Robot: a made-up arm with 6 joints.
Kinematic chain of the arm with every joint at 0, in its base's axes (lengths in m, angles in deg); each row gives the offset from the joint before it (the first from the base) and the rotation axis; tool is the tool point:
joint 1: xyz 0 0 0.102 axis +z
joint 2: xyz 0 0.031 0 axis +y
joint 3: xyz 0 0 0.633 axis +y
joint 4: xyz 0 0 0.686 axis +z
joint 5: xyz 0 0 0 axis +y
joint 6: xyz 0 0 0.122 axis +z
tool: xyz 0 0 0
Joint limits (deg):
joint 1: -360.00..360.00
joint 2: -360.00..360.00
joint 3: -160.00..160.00
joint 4: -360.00..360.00
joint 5: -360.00..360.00
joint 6: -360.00..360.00
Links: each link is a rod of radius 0.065 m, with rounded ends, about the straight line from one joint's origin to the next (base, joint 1, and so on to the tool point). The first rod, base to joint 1, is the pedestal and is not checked.
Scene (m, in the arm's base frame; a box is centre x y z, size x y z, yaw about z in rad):
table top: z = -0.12
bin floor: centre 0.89 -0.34 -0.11 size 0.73 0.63 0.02 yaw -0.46
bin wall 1: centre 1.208 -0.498 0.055 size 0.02 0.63 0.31 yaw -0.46
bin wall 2: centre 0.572 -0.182 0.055 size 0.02 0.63 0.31 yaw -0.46
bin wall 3: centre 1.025 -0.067 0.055 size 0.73 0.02 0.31 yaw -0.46
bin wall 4: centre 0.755 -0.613 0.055 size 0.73 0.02 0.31 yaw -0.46
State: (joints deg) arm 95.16 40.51 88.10 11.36 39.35 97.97
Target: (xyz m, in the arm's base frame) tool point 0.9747 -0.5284 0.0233
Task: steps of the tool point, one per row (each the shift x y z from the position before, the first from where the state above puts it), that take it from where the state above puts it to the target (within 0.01 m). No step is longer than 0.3 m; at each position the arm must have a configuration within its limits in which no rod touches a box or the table.
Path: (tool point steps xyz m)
1: 0.2568 -0.0041 0.0767
2: 0.2431 -0.0758 0.0763
3: 0.2090 -0.1398 0.0753
4: 0.1574 -0.1898 0.0740
5: 0.0945 -0.2216 0.0724
6: 0.0260 -0.2321 0.0701
7: 0.1103 -0.1835 -0.1297
8: 0.0445 -0.2194 -0.1544
9: -0.0333 -0.2278 -0.1746

